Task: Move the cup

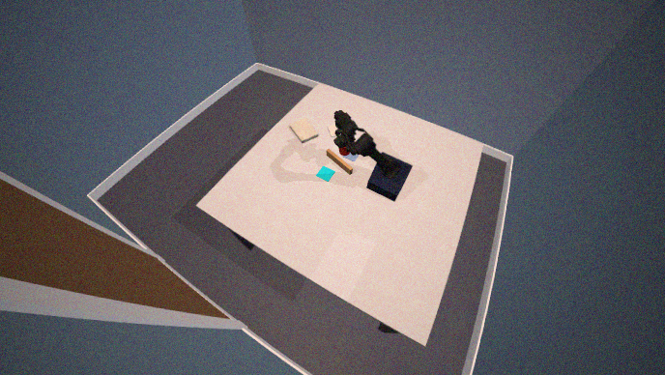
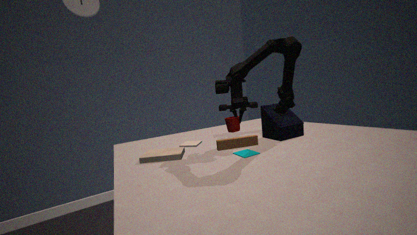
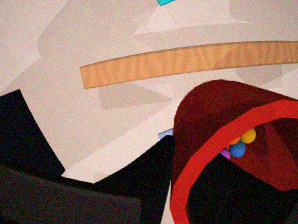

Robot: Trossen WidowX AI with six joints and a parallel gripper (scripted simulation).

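My gripper tip is now 100 mm above the brown block, 40 mm short of it and 20 mm to the right of it. The rest, counted from my gripper tip: red cup (30 mm ahead, 20 mm to the right).
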